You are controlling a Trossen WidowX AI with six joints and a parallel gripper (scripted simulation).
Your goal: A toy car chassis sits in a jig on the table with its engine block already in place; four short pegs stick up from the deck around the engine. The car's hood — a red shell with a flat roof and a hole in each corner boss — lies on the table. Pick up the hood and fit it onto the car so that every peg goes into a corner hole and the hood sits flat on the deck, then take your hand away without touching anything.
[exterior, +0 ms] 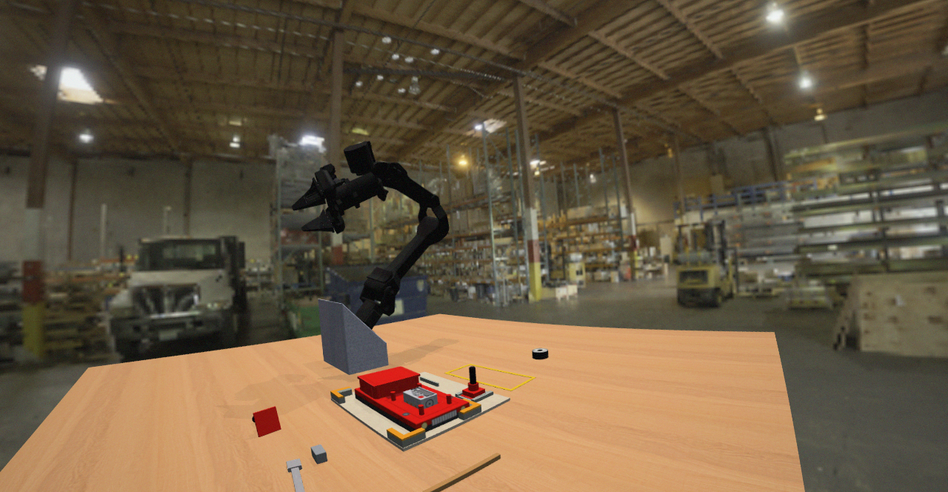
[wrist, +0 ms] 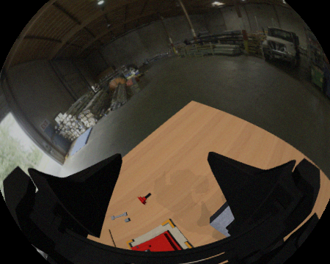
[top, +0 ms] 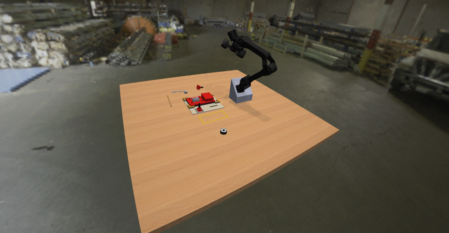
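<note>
Now: gripper tip 320 mm above the red hood, 230 mm short of it and 80 mm to the right of it. Round my gripper tip: jig plate 350 mm below, 280 mm ahead, 100 mm to the left; then thin stick 500 mm ahead, 360 mm below, 20 mm to the right; then engine block 340 mm below, 320 mm ahead, 90 mm to the left.
</note>
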